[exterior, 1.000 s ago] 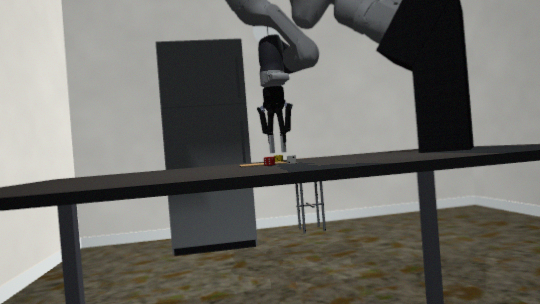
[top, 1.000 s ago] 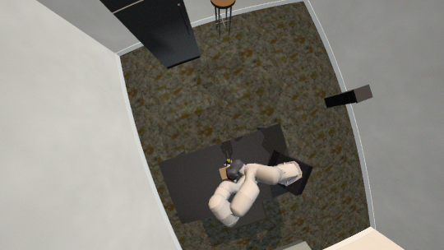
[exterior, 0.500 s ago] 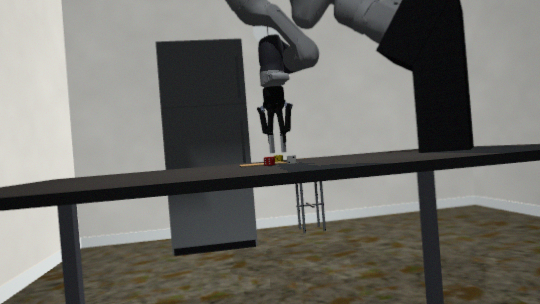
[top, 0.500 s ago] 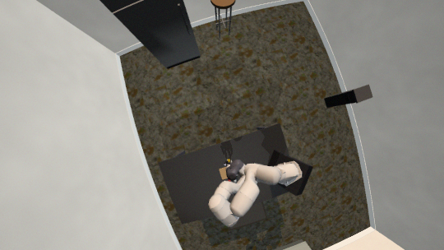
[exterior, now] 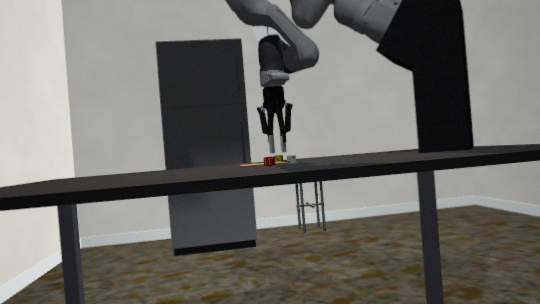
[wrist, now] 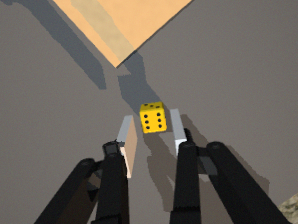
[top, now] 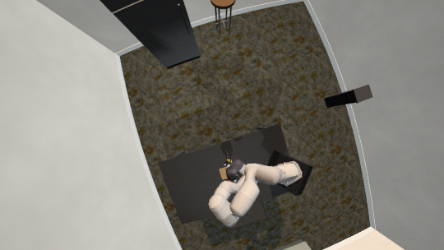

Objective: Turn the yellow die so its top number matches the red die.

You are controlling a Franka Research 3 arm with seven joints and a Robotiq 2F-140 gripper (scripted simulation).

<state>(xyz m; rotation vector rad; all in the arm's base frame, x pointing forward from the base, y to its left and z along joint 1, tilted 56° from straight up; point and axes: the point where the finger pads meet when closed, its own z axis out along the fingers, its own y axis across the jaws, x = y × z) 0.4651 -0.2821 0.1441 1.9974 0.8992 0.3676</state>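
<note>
The yellow die lies 5 cm below my hand. The rest, counted from my hand: white die: 24 cm to the left, 11 cm ahead, 5 cm below; then red die: 19 cm to the left, 15 cm ahead, 5 cm below; then tan mat: 12 cm ahead, 9 cm to the left, 6 cm below.
</note>
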